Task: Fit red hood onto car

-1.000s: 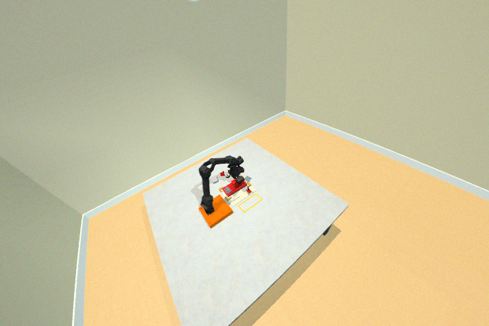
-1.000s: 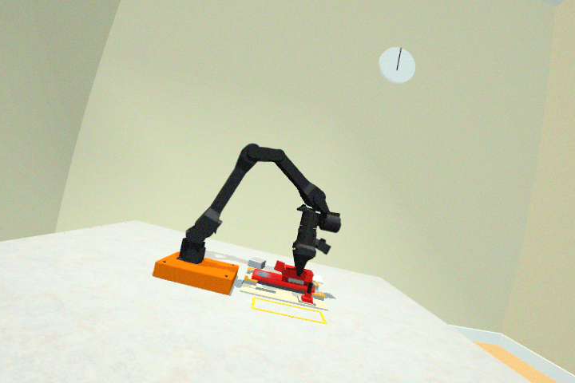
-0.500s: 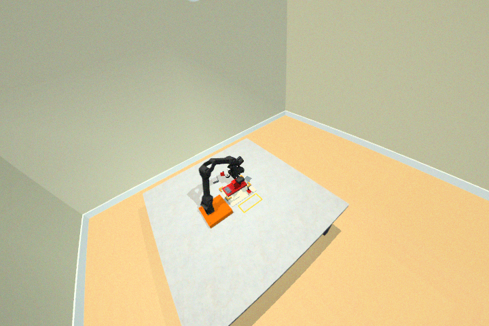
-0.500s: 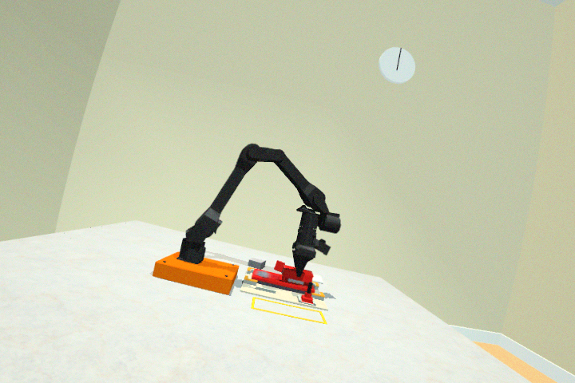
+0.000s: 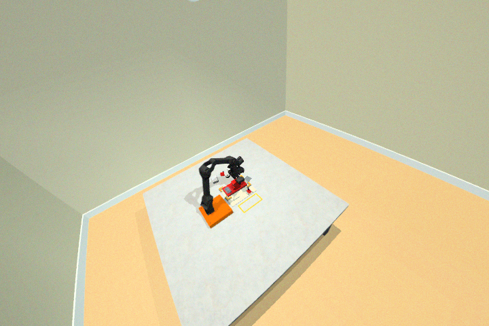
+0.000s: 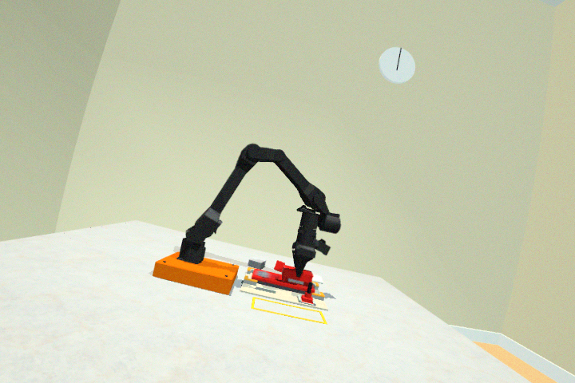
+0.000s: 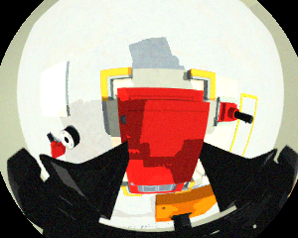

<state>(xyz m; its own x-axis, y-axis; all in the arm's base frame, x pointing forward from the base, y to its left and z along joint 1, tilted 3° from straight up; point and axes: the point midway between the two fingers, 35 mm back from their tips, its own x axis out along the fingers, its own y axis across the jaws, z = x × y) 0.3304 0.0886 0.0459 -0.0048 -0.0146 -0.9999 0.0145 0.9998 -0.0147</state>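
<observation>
Now: the red hood 1 cm above my gripper tip. From my gripper tip the other things lie so: grey block 14 cm behind, 21 cm to the left, 4 cm below.
</observation>
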